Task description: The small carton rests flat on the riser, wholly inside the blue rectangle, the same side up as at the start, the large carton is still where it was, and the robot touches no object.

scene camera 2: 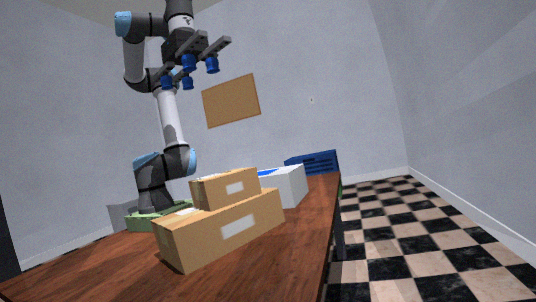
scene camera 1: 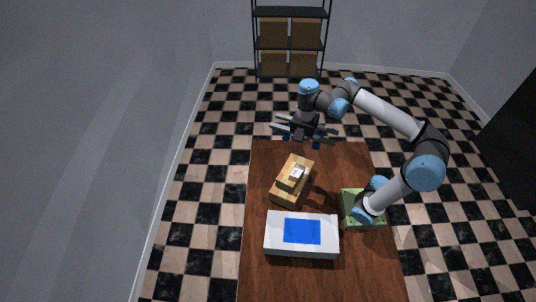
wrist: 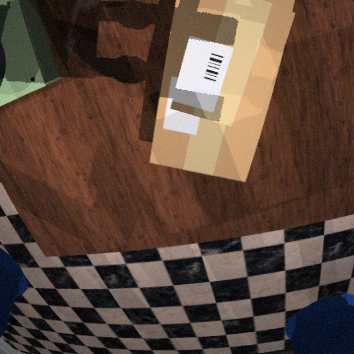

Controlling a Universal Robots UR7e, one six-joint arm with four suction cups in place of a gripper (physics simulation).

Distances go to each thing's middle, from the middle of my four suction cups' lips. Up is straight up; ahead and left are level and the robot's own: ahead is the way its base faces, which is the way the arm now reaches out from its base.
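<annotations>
The large carton [scene camera 2: 189, 239] is 20 mm ahead of my suction cup, 10 mm to the right of it and 410 mm below it. I see the white riser [scene camera 2: 291, 181] 310 mm to the left of my suction cup, 80 mm behind it and 400 mm below it. Then there is the small carton [scene camera 2: 210, 193], which is 40 mm ahead of my suction cup, 20 mm to the left of it and 320 mm below it. Going by their middles, of the things named here the small carton is the nearest to my suction cup, while the white riser is the farthest from it.
</annotations>
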